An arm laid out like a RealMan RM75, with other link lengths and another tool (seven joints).
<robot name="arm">
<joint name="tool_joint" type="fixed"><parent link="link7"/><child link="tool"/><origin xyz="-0.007 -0.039 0.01" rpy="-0.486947 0 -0.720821"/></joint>
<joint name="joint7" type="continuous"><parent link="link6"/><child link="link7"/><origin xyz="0 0 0.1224"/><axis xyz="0 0 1"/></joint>
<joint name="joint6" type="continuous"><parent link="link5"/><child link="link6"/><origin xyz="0 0 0"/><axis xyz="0 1 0"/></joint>
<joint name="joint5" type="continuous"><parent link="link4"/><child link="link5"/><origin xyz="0 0 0.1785"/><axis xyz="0 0 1"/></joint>
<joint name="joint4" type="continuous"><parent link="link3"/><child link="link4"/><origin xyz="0 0 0"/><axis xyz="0 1 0"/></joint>
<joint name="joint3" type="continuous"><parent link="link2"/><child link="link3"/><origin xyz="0 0 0.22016"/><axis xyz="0 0 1"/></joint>
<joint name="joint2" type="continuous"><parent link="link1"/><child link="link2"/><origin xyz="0 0 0"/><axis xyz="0 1 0"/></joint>
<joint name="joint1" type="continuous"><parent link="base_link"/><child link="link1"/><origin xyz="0 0 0.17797"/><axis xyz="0 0 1"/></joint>
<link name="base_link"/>
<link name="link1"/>
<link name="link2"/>
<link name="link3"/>
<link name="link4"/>
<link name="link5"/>
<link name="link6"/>
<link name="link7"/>
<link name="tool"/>
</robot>
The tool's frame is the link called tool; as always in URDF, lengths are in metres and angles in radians. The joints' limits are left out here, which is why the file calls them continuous.
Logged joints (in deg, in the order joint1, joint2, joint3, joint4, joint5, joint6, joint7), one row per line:
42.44, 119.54, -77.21, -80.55, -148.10, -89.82, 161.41
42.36, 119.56, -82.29, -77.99, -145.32, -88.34, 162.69
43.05, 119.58, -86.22, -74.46, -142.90, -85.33, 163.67
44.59, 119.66, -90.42, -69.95, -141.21, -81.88, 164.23
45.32, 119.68, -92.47, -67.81, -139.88, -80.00, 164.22
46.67, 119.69, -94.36, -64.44, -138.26, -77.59, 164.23
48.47, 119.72, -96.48, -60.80, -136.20, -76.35, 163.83
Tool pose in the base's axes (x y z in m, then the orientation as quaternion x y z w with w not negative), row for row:
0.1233, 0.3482, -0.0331, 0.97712, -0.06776, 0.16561, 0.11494
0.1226, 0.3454, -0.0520, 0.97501, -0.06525, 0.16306, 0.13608
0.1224, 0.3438, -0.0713, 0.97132, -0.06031, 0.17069, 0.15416
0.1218, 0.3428, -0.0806, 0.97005, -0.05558, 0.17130, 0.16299
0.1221, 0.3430, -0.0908, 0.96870, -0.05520, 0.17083, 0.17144
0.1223, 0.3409, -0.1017, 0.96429, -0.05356, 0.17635, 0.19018
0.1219, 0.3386, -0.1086, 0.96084, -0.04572, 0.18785, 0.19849
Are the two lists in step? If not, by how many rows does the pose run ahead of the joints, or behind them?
The pose runs 1 row ahead of the joints: the pose in row i belongs to the joints in row i + 1.
